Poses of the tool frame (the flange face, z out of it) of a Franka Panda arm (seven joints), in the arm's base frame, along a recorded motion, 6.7 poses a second.
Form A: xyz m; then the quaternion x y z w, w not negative.
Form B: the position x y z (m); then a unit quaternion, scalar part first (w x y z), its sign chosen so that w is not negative. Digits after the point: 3 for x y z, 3 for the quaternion.
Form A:
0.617 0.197 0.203 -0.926 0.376 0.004 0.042
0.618 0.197 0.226 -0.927 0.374 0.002 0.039
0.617 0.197 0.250 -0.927 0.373 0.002 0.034
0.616 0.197 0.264 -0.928 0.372 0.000 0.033
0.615 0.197 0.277 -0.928 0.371 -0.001 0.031
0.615 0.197 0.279 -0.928 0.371 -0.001 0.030
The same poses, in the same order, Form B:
0.617 0.197 0.203 0.042 -0.926 0.376 0.004
0.618 0.197 0.226 0.039 -0.927 0.374 0.002
0.617 0.197 0.250 0.034 -0.927 0.373 0.002
0.616 0.197 0.264 0.033 -0.928 0.372 0.000
0.615 0.197 0.277 0.031 -0.928 0.371 -0.001
0.615 0.197 0.279 0.030 -0.928 0.371 -0.001

